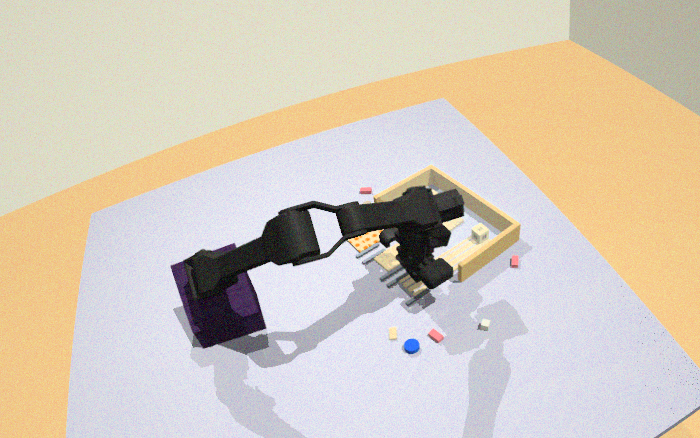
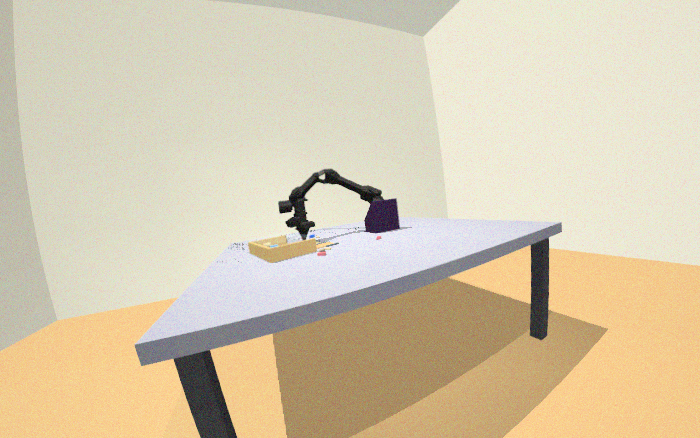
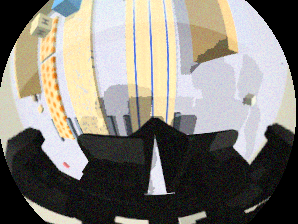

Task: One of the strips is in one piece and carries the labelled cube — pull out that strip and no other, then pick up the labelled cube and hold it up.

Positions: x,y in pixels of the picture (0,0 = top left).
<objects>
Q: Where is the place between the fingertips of my gripper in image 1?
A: At 417,281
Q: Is my gripper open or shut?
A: Shut.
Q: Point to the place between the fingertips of my gripper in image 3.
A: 154,121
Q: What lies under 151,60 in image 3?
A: A strip.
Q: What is my gripper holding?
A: Nothing.
</objects>
